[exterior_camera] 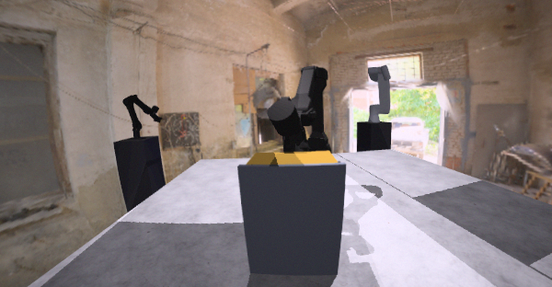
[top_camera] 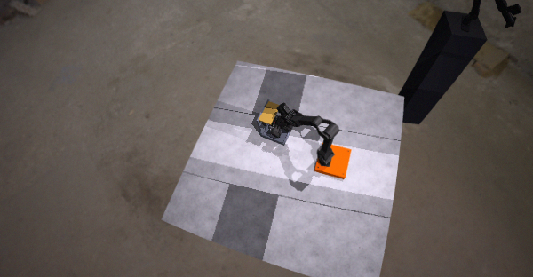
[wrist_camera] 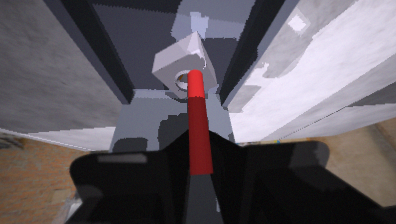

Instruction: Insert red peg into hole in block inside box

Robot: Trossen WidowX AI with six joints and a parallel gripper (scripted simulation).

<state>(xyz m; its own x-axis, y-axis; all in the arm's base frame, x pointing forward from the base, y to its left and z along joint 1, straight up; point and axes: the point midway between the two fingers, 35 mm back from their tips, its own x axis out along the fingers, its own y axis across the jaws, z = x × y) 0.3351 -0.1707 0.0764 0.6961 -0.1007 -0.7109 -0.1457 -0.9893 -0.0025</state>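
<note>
Now: the back wall 50 mm ahead of my gripper tip, 30 mm to the right of it and 20 mm above it. Also, from my gripper tip: roof: 20 mm to the right, 110 mm above; red peg: 30 mm behind, 10 mm below.
</note>
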